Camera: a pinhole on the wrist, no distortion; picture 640 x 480 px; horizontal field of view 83.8 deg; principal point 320.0 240.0 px. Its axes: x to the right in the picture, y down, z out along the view. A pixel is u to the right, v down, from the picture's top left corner.
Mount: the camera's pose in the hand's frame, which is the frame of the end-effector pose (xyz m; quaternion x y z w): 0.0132 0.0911 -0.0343 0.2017 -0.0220 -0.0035 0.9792
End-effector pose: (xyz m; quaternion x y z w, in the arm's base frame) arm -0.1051 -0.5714 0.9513 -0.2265 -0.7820 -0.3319 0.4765
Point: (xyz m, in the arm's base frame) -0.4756 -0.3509 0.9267
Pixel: 442 229
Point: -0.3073 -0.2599 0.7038
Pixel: 234 316
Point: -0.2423 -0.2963 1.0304
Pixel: 519 439
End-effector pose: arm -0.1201 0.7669 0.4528 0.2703 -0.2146 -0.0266 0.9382
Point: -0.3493 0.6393 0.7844
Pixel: 275 381
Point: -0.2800 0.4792 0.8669
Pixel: 368 316
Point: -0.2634 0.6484 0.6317
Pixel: 272 277
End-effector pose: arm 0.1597 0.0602 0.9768 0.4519 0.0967 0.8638 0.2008
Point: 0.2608 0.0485 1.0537
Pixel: 310 221
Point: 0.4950 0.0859 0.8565
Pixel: 50 101
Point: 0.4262 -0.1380 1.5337
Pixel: outside the picture
